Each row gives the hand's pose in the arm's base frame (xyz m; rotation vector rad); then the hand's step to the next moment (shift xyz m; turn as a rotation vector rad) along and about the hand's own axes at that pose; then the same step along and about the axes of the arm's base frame.
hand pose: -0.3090 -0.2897 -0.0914 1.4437 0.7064 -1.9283
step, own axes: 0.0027 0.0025 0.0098 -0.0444 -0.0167 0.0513
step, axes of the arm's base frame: -0.0049 -0.0092 -0.0002 -0.0356 -0.0192 0.0570
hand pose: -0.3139 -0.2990 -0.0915 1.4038 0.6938 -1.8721
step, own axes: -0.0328 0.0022 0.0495 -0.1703 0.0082 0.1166
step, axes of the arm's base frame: -0.0218 -0.0320 0.0451 -0.0322 -0.0581 0.1956
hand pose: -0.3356 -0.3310 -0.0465 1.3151 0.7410 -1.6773
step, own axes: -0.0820 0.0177 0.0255 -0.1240 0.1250 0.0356
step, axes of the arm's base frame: 0.0106 -0.0082 0.0866 0.1046 -0.0548 0.1354
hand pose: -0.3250 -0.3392 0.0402 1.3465 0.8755 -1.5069
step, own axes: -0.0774 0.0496 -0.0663 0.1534 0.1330 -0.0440
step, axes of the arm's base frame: 0.0691 0.0574 0.0691 0.1406 -0.0298 -0.1500
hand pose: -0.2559 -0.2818 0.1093 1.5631 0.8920 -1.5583
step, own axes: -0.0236 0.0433 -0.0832 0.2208 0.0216 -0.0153
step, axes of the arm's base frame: 0.0776 0.0526 0.0237 0.0305 -0.0030 -0.2203
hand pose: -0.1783 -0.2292 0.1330 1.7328 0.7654 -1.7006
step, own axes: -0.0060 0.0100 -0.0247 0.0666 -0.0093 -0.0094
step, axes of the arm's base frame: 0.0237 0.0119 0.0064 0.0005 0.0131 -0.0666
